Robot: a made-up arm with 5 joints. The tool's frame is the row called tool. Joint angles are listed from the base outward.
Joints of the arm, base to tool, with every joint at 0 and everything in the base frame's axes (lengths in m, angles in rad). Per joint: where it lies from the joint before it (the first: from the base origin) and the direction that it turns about. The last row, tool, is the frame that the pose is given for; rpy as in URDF.
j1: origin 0.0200 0.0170 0.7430 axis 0 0 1
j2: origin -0.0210 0.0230 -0.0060 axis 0 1 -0.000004
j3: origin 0.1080 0.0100 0.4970 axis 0 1 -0.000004
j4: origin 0.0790 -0.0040 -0.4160 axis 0 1 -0.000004
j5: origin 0.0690 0.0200 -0.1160 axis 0 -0.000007 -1
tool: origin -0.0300 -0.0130 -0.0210 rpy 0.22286 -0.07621 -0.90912
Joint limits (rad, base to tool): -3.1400..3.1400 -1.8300..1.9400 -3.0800..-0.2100 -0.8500..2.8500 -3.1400..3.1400
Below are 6 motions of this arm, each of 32 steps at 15 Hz.
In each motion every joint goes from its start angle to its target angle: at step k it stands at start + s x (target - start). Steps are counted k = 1, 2, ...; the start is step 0. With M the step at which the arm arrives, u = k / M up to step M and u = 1 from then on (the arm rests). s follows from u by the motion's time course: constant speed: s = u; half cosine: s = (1 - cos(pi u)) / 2; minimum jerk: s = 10 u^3 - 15 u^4 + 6 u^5.
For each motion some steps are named. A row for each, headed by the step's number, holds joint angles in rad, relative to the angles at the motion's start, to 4 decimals.
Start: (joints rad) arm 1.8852 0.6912 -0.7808 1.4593 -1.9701
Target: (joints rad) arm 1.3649 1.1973 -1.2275 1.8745 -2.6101
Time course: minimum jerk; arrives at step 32
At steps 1, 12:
1: -0.0002 0.0001 -0.0001 0.0001 -0.0002
12: -0.1432 0.1393 -0.1229 0.1143 -0.1761

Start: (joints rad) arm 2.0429 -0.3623 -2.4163 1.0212 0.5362
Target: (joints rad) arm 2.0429 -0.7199 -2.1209 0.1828 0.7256
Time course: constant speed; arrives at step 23
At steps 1, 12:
1: 0.0000 -0.0155 0.0128 -0.0365 0.0082
12: 0.0000 -0.1866 0.1541 -0.4374 0.0988

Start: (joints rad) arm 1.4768 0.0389 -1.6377 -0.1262 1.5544
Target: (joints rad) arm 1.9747 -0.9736 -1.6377 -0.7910 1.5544
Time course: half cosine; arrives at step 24
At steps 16, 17, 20, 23, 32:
16: 0.3734 -0.7594 0.0000 -0.4986 0.0000
17: 0.4005 -0.8144 0.0000 -0.5348 0.0000
20: 0.4645 -0.9447 0.0000 -0.6203 0.0000
23: 0.4958 -1.0082 0.0000 -0.6620 0.0000
32: 0.4979 -1.0125 0.0000 -0.6648 0.0000

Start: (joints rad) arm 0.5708 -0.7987 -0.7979 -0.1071 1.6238
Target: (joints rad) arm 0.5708 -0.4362 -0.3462 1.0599 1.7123
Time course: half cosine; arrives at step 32
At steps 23, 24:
23: 0.0000 0.2962 0.3691 0.9537 0.0723
24: 0.0000 0.3094 0.3856 0.9961 0.0755

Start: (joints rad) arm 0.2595 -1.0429 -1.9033 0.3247 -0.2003
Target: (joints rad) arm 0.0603 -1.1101 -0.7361 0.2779 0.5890
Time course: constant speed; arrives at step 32
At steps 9, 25, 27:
9: -0.0560 -0.0189 0.3283 -0.0132 0.2220
25: -0.1556 -0.0525 0.9119 -0.0366 0.6166
27: -0.1681 -0.0567 0.9848 -0.0395 0.6660

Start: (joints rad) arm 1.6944 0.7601 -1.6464 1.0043 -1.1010
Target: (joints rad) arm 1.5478 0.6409 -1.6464 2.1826 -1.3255
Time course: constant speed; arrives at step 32
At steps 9, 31, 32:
9: -0.0412 -0.0335 0.0000 0.3314 -0.0631
31: -0.1420 -0.1155 0.0000 1.1415 -0.2175
32: -0.1466 -0.1192 0.0000 1.1783 -0.2245

